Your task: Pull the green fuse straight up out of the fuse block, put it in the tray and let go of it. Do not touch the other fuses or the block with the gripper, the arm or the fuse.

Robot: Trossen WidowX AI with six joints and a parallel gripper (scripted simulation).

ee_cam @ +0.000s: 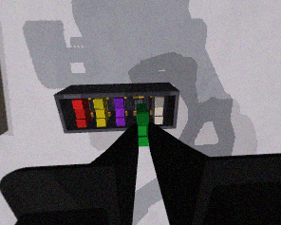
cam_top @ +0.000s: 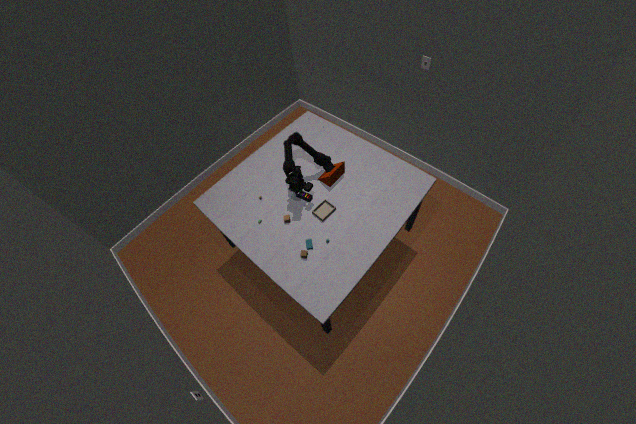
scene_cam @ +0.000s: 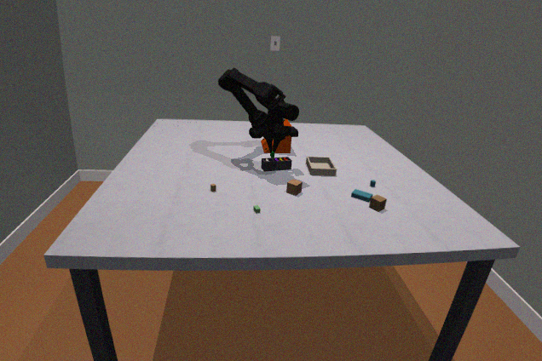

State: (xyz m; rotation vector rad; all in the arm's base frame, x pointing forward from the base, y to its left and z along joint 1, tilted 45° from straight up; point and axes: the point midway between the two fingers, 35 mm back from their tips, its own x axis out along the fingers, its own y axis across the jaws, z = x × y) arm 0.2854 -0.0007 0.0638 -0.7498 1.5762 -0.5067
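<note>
My gripper tip is 210 mm to the right of the beige tray, 70 mm above it and 10 mm short of it. From my gripper tip the other things lie so: brown cube 230 mm to the right, 190 mm ahead, 60 mm below; then teal bar 280 mm to the left, 260 mm ahead, 60 mm below; then green fuse 330 mm ahead, 100 mm to the right, 60 mm below.
</note>
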